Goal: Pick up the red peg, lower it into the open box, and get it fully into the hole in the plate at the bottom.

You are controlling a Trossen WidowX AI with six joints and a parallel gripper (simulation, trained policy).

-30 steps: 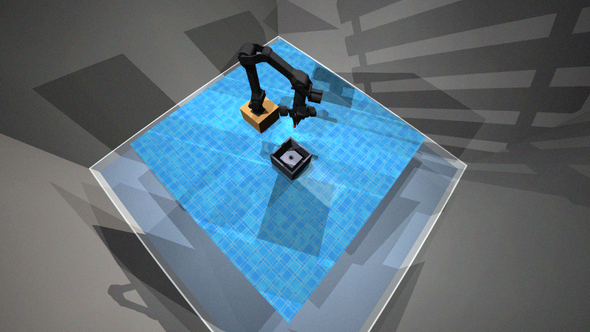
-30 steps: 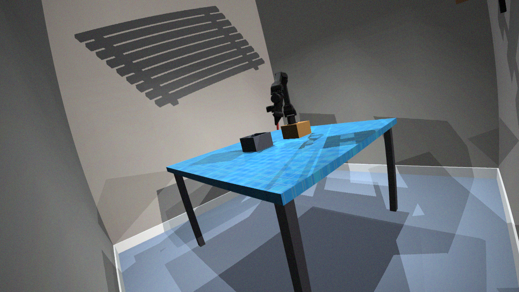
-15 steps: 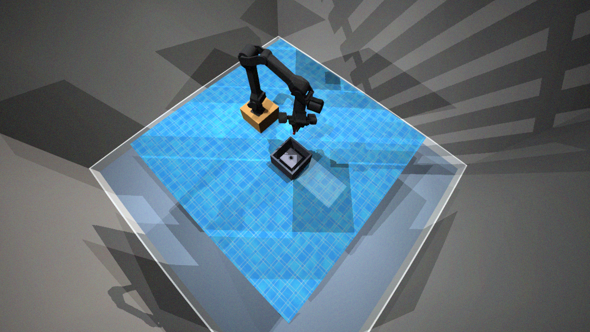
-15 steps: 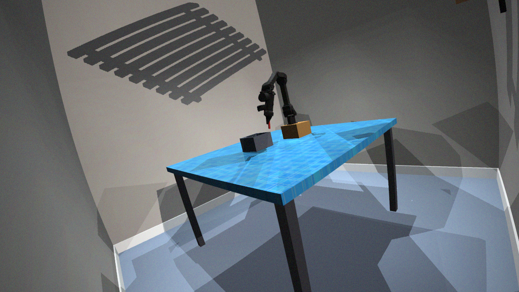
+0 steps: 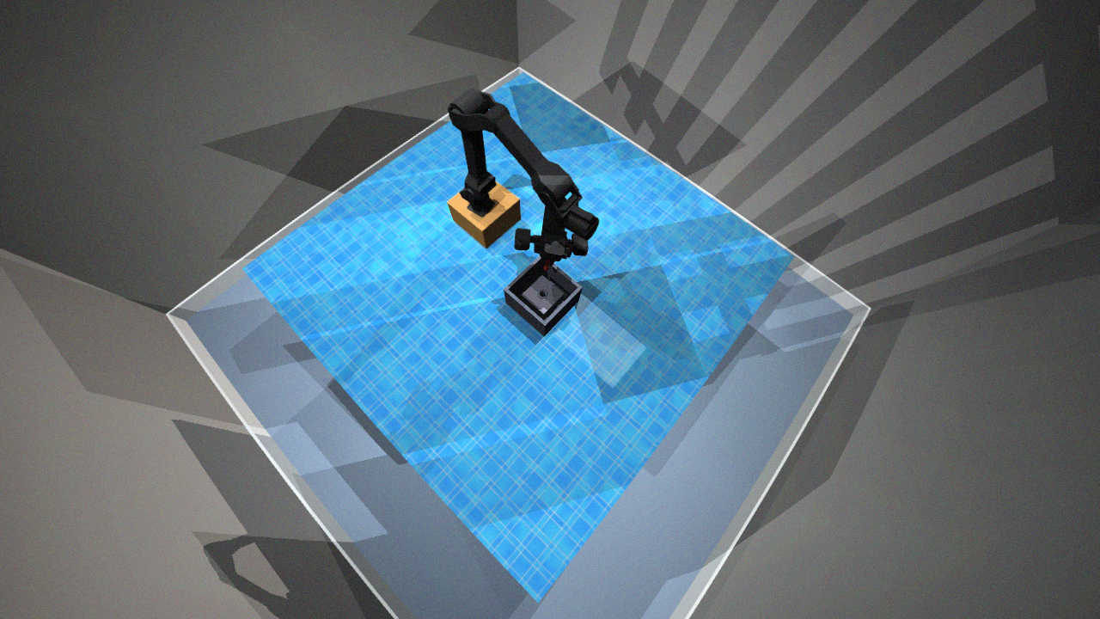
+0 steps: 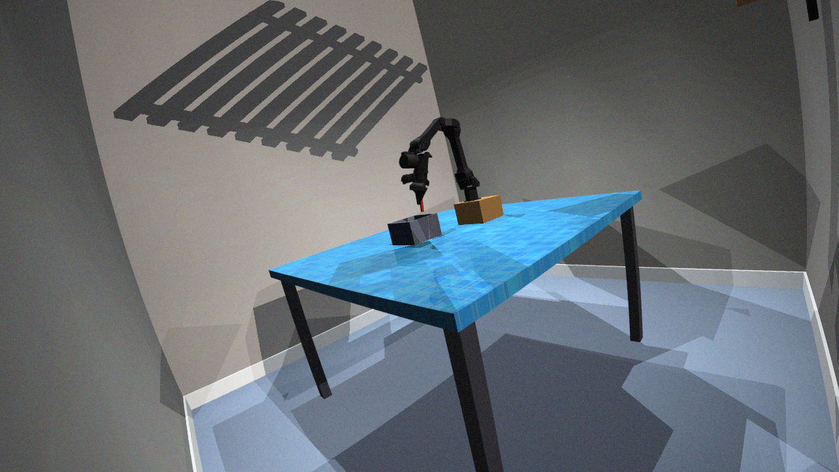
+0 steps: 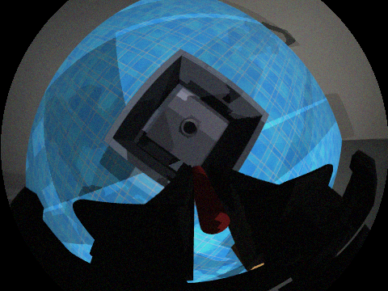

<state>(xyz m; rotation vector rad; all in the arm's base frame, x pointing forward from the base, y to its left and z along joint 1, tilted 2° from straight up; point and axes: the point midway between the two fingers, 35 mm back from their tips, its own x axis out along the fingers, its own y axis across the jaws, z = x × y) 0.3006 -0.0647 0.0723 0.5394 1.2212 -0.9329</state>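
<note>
The red peg lies 1 cm to the left of my gripper tip and 1 cm behind it. From my gripper tip the other things lie so: grey plate (11 cm below, 4 cm to the right, 2 cm ahead); then dark box (13 cm below, 4 cm to the right, 2 cm ahead).
</note>
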